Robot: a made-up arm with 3 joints. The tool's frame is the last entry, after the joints. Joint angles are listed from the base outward. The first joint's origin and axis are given. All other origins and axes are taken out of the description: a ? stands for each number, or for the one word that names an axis. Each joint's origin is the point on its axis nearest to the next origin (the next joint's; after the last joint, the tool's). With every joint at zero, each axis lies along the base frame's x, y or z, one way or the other. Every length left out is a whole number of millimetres.
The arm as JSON. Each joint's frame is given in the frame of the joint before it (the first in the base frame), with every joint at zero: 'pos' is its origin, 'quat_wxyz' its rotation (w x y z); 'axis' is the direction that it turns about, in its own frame. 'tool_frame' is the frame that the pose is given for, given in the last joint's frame.
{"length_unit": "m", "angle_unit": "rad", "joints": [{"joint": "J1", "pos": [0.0, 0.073, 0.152], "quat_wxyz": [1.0, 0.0, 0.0, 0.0], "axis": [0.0, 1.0, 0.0]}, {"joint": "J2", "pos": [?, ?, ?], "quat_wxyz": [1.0, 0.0, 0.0, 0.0], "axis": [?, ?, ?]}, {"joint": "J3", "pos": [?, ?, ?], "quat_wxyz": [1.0, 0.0, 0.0, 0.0], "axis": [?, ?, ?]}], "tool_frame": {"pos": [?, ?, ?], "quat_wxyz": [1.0, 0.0, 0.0, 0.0]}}
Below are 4 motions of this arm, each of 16 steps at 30 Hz.
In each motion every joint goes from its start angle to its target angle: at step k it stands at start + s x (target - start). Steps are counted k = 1, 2, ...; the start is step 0. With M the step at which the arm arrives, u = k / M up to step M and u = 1 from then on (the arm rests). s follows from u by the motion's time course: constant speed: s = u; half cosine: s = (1 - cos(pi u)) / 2; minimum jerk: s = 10 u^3 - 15 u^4 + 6 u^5.
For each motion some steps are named. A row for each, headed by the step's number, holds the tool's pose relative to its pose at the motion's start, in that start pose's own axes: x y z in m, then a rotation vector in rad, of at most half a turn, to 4 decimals.
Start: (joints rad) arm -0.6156 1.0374 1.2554
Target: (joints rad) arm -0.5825 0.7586 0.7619
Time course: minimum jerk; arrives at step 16
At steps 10, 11, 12, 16:
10: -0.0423 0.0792 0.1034 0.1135 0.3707 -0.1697
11: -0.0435 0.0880 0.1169 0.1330 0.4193 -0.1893
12: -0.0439 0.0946 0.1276 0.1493 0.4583 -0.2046
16: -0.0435 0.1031 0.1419 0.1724 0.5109 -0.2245

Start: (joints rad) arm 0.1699 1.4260 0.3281
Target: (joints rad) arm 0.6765 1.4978 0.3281
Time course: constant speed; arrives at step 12
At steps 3, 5, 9, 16:
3: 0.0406 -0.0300 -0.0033 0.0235 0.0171 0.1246
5: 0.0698 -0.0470 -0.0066 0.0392 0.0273 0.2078
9: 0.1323 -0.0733 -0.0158 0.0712 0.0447 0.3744
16: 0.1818 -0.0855 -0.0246 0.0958 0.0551 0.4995

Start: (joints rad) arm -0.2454 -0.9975 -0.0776
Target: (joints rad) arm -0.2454 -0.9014 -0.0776
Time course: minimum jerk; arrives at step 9
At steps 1, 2, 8, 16:
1: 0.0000 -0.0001 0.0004 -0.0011 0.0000 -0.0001
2: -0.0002 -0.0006 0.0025 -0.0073 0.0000 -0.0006
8: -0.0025 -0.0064 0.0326 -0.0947 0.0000 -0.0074
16: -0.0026 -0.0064 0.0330 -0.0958 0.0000 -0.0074

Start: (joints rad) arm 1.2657 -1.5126 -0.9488
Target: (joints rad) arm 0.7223 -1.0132 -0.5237
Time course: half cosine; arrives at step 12
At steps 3, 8, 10, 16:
3: -0.0020 0.0026 0.0141 -0.1074 -0.0697 -0.0099
8: 0.0050 0.0031 0.0639 -0.5461 -0.4105 0.0180
10: 0.0121 0.0002 0.0796 -0.6751 -0.5284 0.0480
16: 0.0152 -0.0011 0.0857 -0.7216 -0.5730 0.0615

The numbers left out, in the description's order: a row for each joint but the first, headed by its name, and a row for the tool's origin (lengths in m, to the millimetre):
J2: xyz 0.091 0.0 -0.012, axis -1.0 0.0 0.0
J3: xyz 0.0 -0.341 -0.089, axis 0.0 -1.0 0.0
tool: xyz -0.344 0.0 -0.021

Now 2 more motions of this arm.
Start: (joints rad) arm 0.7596 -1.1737 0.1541
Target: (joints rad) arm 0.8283 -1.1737 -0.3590
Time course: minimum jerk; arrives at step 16
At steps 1, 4, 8, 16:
1: -0.0001 0.0000 0.0004 0.0000 0.0012 -0.0001
4: -0.0032 0.0016 0.0194 -0.0008 0.0559 -0.0065
8: -0.0055 0.0082 0.0932 -0.0008 0.2698 -0.0318
16: 0.0137 0.0158 0.1814 0.0066 0.5395 -0.0638

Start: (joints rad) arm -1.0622 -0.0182 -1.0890
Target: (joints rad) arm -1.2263 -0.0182 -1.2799
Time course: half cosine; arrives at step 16
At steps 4, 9, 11, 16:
4: -0.0009 0.0000 0.0046 -0.0004 0.0039 0.0002
9: -0.0040 -0.0001 0.0188 -0.0016 0.0160 0.0007
11: -0.0054 -0.0001 0.0244 -0.0021 0.0209 0.0009
16: -0.0073 -0.0001 0.0312 -0.0028 0.0268 0.0011

